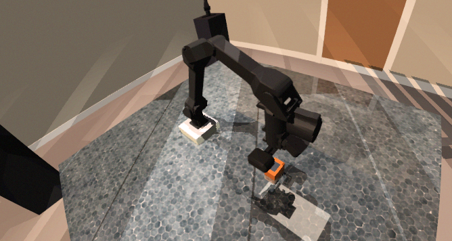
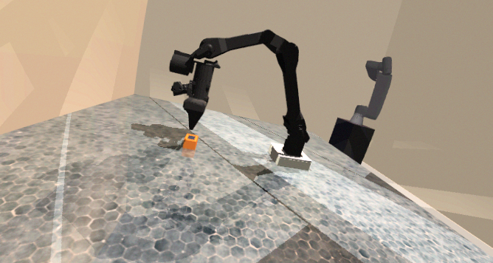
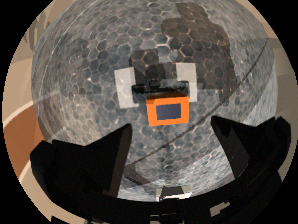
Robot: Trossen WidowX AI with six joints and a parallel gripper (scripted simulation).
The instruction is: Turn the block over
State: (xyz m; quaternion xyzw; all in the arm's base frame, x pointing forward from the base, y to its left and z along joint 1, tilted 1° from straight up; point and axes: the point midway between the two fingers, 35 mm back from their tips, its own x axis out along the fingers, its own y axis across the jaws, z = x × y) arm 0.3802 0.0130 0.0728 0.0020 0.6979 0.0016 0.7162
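Now: the orange block 5 cm below my gripper tip.
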